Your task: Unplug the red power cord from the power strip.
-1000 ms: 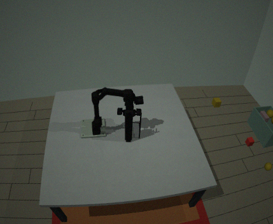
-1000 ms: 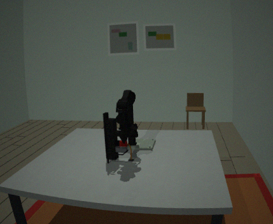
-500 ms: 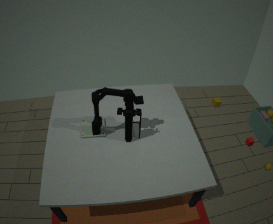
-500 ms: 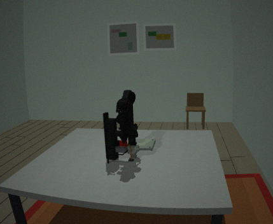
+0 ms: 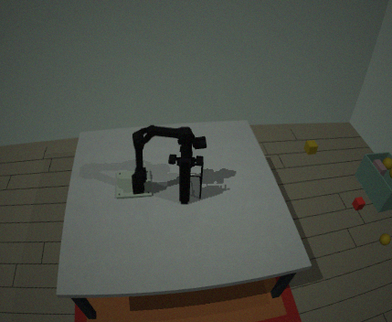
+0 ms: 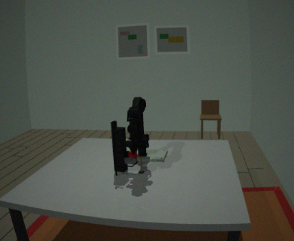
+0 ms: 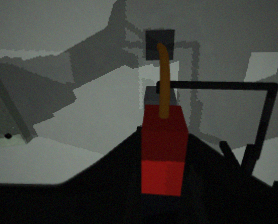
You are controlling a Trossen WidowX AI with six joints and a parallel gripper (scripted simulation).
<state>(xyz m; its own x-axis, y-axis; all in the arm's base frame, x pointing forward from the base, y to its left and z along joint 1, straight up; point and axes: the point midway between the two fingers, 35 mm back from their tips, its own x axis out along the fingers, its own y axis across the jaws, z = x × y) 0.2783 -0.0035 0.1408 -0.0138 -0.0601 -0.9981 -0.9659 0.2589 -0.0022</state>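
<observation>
The red plug is 3 cm to the right of my gripper tip.
</observation>
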